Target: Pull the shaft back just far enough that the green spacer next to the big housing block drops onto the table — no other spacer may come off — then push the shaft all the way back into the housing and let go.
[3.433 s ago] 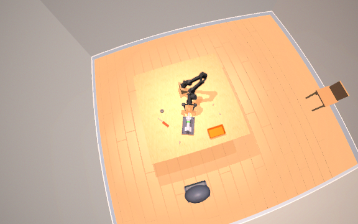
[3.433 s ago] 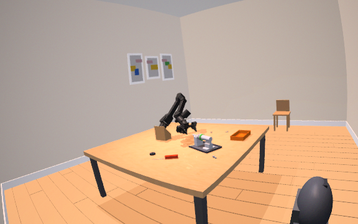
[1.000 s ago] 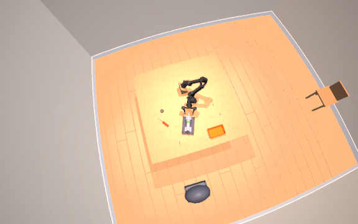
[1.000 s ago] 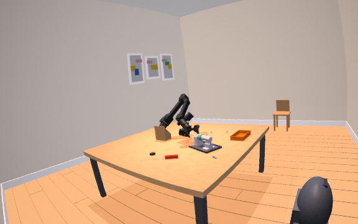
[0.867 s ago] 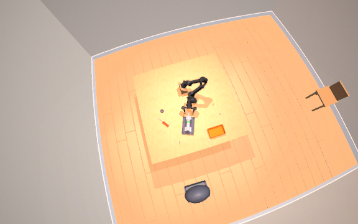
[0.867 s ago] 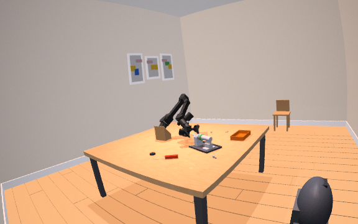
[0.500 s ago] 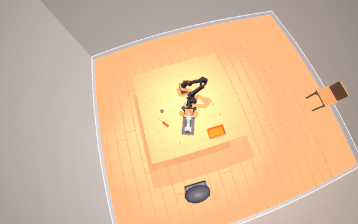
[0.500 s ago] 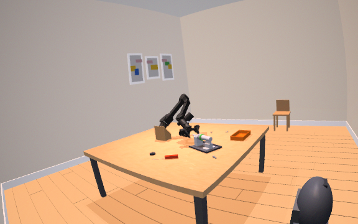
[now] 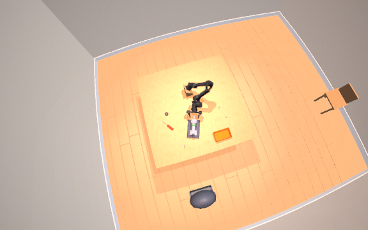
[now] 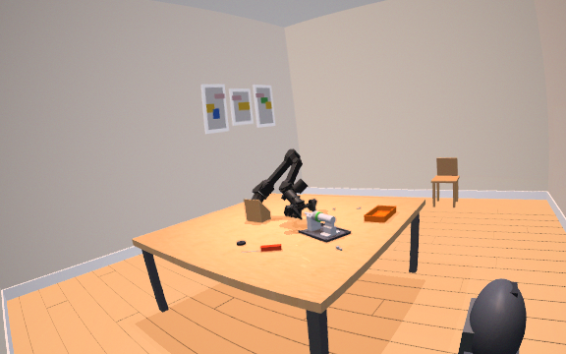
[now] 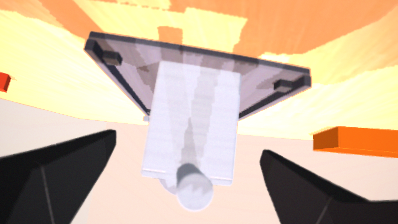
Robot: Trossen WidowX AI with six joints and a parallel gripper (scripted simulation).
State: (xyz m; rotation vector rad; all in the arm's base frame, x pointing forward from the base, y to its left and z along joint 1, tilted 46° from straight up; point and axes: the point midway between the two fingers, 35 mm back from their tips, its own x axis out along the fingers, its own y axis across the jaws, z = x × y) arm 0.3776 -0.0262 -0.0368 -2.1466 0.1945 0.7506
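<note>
My gripper tip is now 3 cm short of the light grey shaft, 2 cm below it and 1 cm to the left of it. Also, from my gripper tip: small green spacer: 8 cm ahead, 3 cm to the right, 2 cm above; small dark disc: 30 cm to the right, 20 cm behind, 6 cm below; red screwdriver: 33 cm to the right, 6 cm below, 5 cm behind.
</note>
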